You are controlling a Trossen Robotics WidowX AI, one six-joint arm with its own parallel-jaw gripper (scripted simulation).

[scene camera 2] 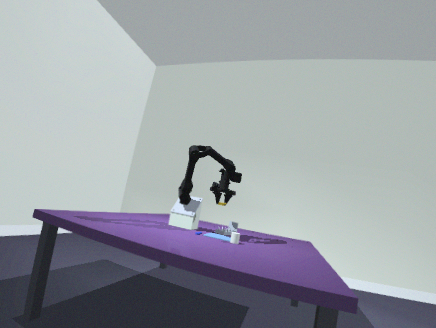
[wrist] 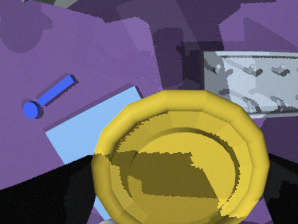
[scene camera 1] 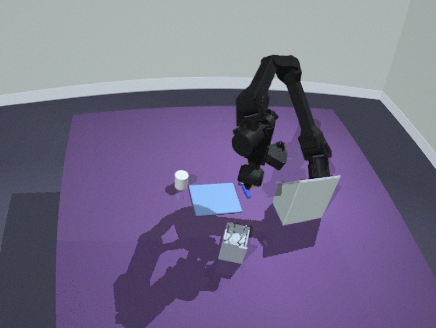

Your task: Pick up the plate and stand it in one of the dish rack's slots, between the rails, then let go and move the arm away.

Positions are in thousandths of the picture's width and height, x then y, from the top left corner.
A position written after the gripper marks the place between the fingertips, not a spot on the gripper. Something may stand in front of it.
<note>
The gripper (scene camera 1: 572,550) holds a yellow plate (wrist: 602,663). Further things: a grey dish rack (scene camera 1: 536,758) and a light blue mat (scene camera 1: 485,608).
The gripper shows as well in the wrist view (wrist: 606,743). The light blue mat is seen too in the wrist view (wrist: 263,614).
</note>
